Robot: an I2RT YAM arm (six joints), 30 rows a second.
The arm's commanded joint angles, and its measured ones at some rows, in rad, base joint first. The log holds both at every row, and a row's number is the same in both.
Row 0, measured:
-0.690 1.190 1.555 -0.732 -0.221 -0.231
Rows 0 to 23, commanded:
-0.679 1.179 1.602 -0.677 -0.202 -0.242
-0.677 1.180 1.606 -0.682 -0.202 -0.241
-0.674 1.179 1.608 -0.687 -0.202 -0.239
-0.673 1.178 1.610 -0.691 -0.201 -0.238
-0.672 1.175 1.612 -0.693 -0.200 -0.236
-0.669 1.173 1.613 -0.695 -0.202 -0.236
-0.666 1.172 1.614 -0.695 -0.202 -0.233
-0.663 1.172 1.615 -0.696 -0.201 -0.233
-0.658 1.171 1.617 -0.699 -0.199 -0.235
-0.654 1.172 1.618 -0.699 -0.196 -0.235
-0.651 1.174 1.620 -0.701 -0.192 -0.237
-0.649 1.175 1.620 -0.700 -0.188 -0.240
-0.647 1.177 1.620 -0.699 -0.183 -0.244
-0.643 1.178 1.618 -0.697 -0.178 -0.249
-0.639 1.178 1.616 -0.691 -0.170 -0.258
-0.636 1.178 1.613 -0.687 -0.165 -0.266
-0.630 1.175 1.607 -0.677 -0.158 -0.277
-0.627 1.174 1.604 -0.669 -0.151 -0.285
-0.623 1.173 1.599 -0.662 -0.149 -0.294
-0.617 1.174 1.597 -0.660 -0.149 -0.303
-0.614 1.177 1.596 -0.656 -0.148 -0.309
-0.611 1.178 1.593 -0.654 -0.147 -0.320
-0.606 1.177 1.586 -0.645 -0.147 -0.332
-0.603 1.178 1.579 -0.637 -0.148 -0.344
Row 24, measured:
-0.617 1.190 1.570 -0.745 -0.151 -0.290
